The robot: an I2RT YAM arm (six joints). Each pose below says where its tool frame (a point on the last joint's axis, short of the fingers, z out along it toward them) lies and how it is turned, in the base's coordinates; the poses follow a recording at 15 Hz.
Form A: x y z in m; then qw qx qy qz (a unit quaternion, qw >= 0).
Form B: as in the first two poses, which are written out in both.
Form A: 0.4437 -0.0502 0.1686 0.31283 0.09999 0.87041 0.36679
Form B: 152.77 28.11 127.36 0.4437 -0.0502 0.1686
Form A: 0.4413 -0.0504 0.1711 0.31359 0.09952 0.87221 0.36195
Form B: 152.92 28.36 127.96 0.4413 -0.0504 0.1711
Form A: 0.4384 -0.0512 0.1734 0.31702 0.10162 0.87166 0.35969
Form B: 152.50 28.66 128.00 0.4384 -0.0512 0.1734
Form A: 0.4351 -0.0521 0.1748 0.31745 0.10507 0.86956 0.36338
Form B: 151.96 28.41 127.41 0.4351 -0.0521 0.1748
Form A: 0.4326 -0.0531 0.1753 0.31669 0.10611 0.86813 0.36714
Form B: 151.79 28.16 126.94 0.4326 -0.0531 0.1753
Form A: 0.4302 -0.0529 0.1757 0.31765 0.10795 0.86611 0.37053
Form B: 151.41 28.05 126.39 0.4302 -0.0529 0.1757
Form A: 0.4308 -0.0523 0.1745 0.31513 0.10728 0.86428 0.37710
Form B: 151.47 27.63 125.70 0.4308 -0.0523 0.1745
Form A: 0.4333 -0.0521 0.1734 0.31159 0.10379 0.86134 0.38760
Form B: 151.81 27.15 124.61 0.4333 -0.0521 0.1734
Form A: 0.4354 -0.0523 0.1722 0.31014 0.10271 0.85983 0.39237
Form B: 151.90 26.92 124.09 0.4354 -0.0523 0.1722
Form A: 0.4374 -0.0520 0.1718 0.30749 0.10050 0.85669 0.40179
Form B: 152.06 26.49 123.04 0.4374 -0.0520 0.1718
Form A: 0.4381 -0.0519 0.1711 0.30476 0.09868 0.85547 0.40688
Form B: 152.32 26.18 122.57 0.4381 -0.0519 0.1711
